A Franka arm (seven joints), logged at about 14 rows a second.
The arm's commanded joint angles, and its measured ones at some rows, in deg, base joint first. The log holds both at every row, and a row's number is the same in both.
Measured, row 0:
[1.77, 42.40, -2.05, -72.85, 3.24, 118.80, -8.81]
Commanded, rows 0 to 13:
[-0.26, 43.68, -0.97, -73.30, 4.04, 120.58, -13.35]
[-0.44, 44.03, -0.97, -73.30, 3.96, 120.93, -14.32]
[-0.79, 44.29, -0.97, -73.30, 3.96, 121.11, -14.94]
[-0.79, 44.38, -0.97, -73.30, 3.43, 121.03, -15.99]
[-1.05, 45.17, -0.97, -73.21, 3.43, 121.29, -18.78]
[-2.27, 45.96, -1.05, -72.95, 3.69, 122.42, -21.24]
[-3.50, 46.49, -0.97, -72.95, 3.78, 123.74, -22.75]
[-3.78, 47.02, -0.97, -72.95, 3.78, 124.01, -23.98]
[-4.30, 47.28, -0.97, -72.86, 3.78, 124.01, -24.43]
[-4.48, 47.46, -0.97, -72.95, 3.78, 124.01, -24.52]
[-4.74, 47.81, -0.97, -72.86, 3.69, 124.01, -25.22]
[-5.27, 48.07, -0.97, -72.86, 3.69, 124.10, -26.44]
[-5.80, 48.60, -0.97, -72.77, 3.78, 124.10, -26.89]
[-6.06, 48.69, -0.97, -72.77, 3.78, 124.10, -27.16]
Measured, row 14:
[-4.53, 48.19, -2.05, -73.27, 3.23, 123.89, -25.28]
